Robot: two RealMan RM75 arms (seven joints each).
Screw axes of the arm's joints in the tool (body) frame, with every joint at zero. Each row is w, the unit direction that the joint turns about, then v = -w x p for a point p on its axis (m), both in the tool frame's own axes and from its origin. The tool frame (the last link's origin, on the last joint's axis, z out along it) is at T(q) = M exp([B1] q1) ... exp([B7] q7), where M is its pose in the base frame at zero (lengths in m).
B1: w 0 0 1 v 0 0 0
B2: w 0 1 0 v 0.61 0 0
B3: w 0 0 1 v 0 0 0
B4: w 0 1 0 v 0.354 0 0
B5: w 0 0 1 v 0 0 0
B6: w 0 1 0 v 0.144 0 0
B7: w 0 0 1 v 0 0 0
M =
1 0 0 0
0 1 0 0
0 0 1 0.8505
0 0 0 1
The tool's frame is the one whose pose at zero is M.
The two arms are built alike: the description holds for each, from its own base.
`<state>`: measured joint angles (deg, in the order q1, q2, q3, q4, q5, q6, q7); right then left.
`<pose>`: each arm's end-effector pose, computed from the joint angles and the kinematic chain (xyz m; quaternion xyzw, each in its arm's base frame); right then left.
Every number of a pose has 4 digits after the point. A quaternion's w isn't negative.
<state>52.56 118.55 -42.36 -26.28 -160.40 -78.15 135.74 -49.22 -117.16 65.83 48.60 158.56 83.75 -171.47</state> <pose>0.2500 0.3696 -0.0490 -0.8446 0.5140 -0.1356 0.0642 -0.2170 0.3977 -0.0030 -0.7517 -0.5949 0.1841 0.2173</pose>
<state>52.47 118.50 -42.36 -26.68 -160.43 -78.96 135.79 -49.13 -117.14 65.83 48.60 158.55 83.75 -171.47</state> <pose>0.2496 0.3688 -0.0475 -0.8443 0.5146 -0.1367 0.0608 -0.2176 0.3974 -0.0029 -0.7512 -0.5955 0.1842 0.2173</pose>
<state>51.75 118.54 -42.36 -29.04 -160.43 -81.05 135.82 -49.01 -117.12 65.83 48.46 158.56 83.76 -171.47</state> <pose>0.2493 0.3684 -0.0410 -0.8447 0.5143 -0.1360 0.0595 -0.2190 0.3967 -0.0030 -0.7500 -0.5969 0.1852 0.2166</pose>
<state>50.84 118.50 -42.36 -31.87 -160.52 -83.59 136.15 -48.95 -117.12 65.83 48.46 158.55 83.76 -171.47</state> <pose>0.2497 0.3675 -0.0324 -0.8434 0.5163 -0.1363 0.0590 -0.2194 0.3965 -0.0030 -0.7497 -0.5973 0.1853 0.2164</pose>
